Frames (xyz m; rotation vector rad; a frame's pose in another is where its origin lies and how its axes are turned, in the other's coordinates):
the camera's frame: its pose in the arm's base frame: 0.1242 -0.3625 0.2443 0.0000 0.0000 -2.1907
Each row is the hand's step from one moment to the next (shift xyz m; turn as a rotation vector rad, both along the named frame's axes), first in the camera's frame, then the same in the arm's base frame.
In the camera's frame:
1: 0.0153 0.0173 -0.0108 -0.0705 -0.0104 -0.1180
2: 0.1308 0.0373 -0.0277 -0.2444 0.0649 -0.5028
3: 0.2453 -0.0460 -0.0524 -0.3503 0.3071 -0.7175
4: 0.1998 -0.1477 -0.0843 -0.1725 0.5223 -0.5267
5: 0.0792 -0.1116 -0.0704 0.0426 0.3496 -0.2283
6: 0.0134 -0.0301 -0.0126 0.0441 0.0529 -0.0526
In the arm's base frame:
1: 0.0052 -0.0225 -0.0108 0.0325 0.0634 -0.1180
2: -0.0456 -0.1281 -0.0277 0.1948 0.1612 -0.5028
3: -0.1799 -0.1729 -0.0524 0.4535 0.1067 -0.7175
4: -0.2363 -0.0768 -0.0843 0.5253 -0.1630 -0.5267
5: -0.1368 0.0004 -0.0704 0.2598 -0.2378 -0.2283
6: -0.0323 0.0066 -0.0126 0.0174 -0.0666 -0.0526

